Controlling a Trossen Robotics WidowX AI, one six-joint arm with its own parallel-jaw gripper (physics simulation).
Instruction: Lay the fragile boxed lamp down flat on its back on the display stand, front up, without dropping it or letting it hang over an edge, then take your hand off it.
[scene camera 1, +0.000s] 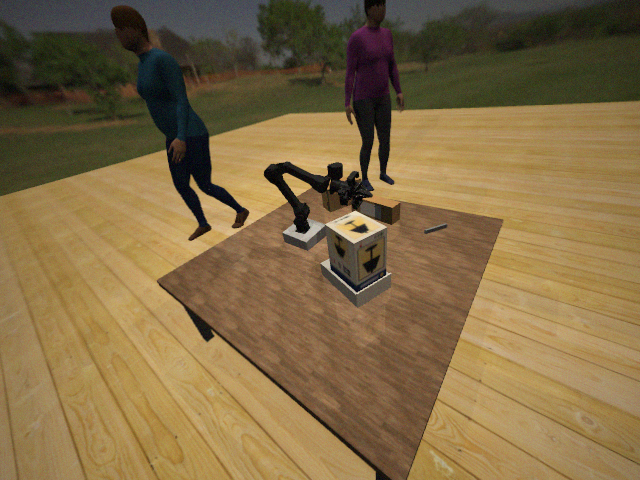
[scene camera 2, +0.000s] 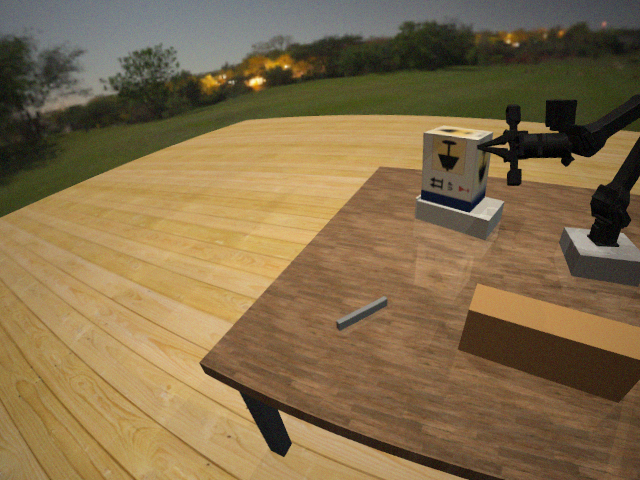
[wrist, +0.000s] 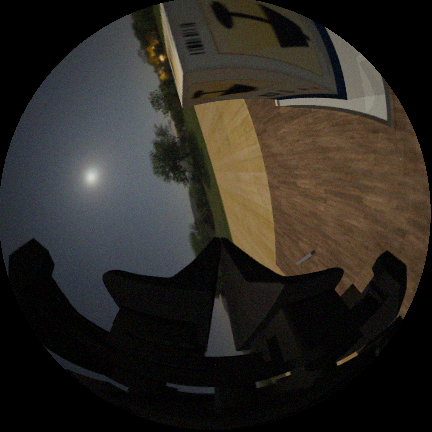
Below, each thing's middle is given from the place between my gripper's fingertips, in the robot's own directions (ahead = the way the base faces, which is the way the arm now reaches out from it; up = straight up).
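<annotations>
With the display stand (scene camera 2: 480, 222) as my reference, I find my hand 10 mm past it. My hand is also 220 mm to the left of the stand and 270 mm above it.
</annotations>
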